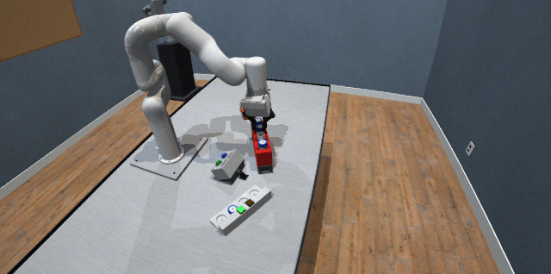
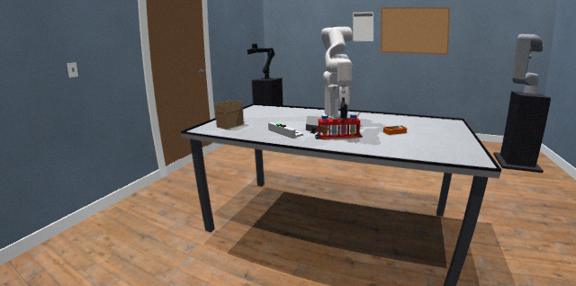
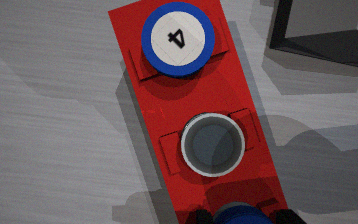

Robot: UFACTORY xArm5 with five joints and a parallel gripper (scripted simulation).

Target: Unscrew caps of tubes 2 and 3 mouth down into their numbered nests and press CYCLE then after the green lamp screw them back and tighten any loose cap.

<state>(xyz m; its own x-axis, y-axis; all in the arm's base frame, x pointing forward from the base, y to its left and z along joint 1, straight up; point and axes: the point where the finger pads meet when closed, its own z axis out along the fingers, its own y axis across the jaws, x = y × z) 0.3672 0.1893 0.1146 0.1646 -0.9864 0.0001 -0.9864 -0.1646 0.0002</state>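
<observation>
Now: the blue-rimmed cap 1 cm below my hand. The rest, counted from my hand: grey key housing: 18 cm to the right, 8 cm behind, 7 cm below; blue key: 16 cm to the right, 9 cm behind, 6 cm below; green key: 20 cm to the right, 10 cm behind, 6 cm below.
</observation>
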